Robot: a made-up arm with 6 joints.
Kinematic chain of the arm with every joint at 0, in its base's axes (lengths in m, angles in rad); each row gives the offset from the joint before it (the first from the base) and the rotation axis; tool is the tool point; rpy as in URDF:
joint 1: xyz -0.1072 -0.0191 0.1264 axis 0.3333 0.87 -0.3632
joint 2: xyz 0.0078 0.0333 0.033 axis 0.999 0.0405 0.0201
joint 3: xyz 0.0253 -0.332 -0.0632 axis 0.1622 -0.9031 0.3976
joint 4: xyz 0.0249 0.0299 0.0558 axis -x
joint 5: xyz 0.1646 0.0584 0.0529 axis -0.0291 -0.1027 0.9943
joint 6: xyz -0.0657 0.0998 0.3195 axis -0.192 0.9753 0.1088
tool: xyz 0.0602 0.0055 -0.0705 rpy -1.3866 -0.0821 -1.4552
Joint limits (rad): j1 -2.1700..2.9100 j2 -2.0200..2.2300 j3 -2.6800..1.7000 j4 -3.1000..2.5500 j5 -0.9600..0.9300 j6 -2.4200..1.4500
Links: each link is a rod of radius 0.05 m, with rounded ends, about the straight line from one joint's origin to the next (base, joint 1, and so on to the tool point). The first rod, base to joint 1, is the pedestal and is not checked.
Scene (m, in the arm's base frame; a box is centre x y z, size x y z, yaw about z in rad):
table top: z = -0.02
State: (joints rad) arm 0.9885 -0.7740 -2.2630 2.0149 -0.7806 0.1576
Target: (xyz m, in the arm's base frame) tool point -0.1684 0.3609 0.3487
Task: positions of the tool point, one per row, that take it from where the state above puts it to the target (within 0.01 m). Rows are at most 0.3 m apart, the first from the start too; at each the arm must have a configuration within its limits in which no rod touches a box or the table.
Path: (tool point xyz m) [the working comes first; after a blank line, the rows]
Joints at the target: -1.0281 -1.1286 0.0986 0.4616 -0.9600 -0.3569
Straight joint move there: touches the table top.

1: -0.3855 -0.3966 0.1767
2: -0.2344 -0.5082 0.1791
3: -0.0456 -0.5376 0.2753
4: 0.1141 -0.4524 0.4307
5: 0.2003 -0.2625 0.5788
6: 0.2484 -0.1855 0.5389
7: 0.2653 -0.0681 0.5094
8: 0.2337 0.0717 0.4861
9: 0.1451 0.2084 0.4587
10: 0.0047 0.3133 0.4155
11: -0.1684 0.3609 0.3487

